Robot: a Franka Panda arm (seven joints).
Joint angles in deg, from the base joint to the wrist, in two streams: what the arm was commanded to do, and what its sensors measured. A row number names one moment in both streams.
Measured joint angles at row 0:
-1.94 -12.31 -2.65 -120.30 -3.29 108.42 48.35
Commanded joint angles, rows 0 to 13:
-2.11 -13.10 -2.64 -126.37 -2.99 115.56 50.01
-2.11 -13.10 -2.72 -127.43 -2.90 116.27 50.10
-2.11 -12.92 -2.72 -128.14 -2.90 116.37 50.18
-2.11 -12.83 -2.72 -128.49 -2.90 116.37 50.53
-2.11 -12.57 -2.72 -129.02 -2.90 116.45 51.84
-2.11 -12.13 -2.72 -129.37 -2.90 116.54 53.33
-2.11 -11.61 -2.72 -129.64 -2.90 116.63 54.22
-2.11 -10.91 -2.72 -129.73 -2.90 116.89 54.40
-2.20 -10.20 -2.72 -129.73 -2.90 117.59 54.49
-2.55 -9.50 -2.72 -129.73 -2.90 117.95 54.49
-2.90 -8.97 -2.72 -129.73 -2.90 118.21 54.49
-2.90 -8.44 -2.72 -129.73 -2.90 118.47 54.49
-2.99 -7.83 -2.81 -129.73 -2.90 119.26 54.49
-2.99 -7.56 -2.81 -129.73 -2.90 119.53 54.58
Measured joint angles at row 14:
-2.60 -8.86 -2.73 -129.61 -3.29 117.49 53.90
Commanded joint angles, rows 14 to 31:
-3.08 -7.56 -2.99 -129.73 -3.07 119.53 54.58
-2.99 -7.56 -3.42 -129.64 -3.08 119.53 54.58
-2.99 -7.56 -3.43 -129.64 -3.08 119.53 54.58
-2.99 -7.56 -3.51 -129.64 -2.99 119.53 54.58
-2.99 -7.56 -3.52 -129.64 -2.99 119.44 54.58
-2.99 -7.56 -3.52 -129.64 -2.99 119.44 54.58
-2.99 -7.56 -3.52 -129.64 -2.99 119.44 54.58
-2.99 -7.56 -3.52 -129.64 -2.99 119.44 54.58
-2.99 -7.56 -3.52 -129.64 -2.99 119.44 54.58
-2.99 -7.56 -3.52 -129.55 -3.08 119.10 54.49
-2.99 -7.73 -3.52 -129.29 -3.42 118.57 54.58
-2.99 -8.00 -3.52 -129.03 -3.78 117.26 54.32
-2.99 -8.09 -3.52 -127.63 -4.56 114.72 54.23
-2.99 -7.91 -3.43 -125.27 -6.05 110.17 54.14
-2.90 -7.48 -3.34 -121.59 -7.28 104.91 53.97
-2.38 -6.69 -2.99 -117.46 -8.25 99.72 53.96
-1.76 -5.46 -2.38 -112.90 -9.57 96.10 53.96
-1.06 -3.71 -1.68 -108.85 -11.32 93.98 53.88
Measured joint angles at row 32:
-2.75 -7.56 -3.30 -121.54 -7.31 103.91 53.77
